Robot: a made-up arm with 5 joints.
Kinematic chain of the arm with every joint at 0, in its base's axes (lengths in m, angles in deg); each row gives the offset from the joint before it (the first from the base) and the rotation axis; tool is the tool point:
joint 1: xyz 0 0 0.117 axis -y
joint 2: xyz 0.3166 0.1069 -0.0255 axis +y
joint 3: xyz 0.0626 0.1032 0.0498 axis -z
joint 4: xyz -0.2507 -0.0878 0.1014 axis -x
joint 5: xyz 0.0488 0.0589 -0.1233 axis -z
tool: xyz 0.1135 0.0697 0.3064
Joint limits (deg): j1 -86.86..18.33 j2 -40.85..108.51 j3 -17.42..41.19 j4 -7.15..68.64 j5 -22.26..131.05
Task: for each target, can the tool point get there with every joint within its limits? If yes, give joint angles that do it. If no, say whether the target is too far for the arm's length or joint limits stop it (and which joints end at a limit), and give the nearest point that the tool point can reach.
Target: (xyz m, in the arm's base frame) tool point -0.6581 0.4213 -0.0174
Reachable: no: joint limits stop it (at a limit: joint 1, joint 2, joint 3) | nearest point -0.1129 0.3667 -0.2744 | short by 0.605 m
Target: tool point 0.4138 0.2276 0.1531
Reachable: yes | joints -38.74 4.11 5.90 40.03 73.40
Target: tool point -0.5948 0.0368 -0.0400
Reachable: no: joint limits stop it (at a limit: joint 1, joint 2, joint 4, joint 5) | nearest point -0.0814 0.1429 0.1708 | short by 0.565 m
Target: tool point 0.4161 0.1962 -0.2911
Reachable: yes | joints -62.37 53.32 -7.78 29.89 61.00
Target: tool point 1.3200 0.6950 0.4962
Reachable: no: too far | nearest point 0.6593 0.3225 0.3064 | short by 0.782 m
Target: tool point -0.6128 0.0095 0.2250
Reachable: no: joint limits stop it (at a limit: joint 1, joint 5) | nearest point -0.0781 0.1117 0.2061 | short by 0.545 m
